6 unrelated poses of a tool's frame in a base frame.
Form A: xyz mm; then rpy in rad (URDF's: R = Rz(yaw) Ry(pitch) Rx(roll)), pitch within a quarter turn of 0, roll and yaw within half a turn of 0.
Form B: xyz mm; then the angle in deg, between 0 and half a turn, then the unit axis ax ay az. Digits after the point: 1 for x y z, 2 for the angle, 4 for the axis.
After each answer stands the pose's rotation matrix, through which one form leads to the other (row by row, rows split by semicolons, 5 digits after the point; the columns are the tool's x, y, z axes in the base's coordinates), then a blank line. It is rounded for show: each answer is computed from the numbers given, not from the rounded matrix.
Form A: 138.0 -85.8 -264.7 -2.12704 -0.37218 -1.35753
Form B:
138.0 -85.8 -264.7 148.66 -0.7530 0.4874 -0.4420
0.19716 -0.45067 0.87064; -0.91043 -0.41358 -0.00791; 0.36365 -0.79110 -0.49185

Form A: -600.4 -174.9 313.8 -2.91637 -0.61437 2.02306
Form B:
-600.4 -174.9 313.8 143.70 -0.4985 -0.8639 -0.0722
-0.35709 0.82049 -0.44642; 0.73498 0.54176 0.40780; 0.57644 -0.18249 -0.79650

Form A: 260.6 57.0 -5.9 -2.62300 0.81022 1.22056
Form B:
260.6 57.0 -5.9 177.11 0.7861 0.4264 -0.4474
0.23653 0.69259 -0.68145; 0.64749 -0.63528 -0.42092; -0.72444 -0.34168 -0.59870

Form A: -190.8 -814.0 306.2 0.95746 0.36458 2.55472
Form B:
-190.8 -814.0 306.2 141.17 -0.0244 0.5091 0.8603
-0.77795 -0.56153 0.28193; 0.51736 -0.31783 0.79456; -0.35656 0.76399 0.53777

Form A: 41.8 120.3 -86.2 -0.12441 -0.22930 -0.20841
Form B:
41.8 120.3 -86.2 19.61 -0.4305 -0.6292 -0.6472
0.95275 0.23290 -0.19498; -0.20149 0.96496 0.16807; 0.22730 -0.12084 0.96630

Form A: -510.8 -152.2 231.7 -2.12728 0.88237 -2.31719
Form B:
-510.8 -152.2 231.7 117.61 -0.1480 0.9438 -0.2956
-0.43138 0.05746 0.90034; -0.46642 0.84005 -0.27709; -0.77225 -0.53946 -0.33558

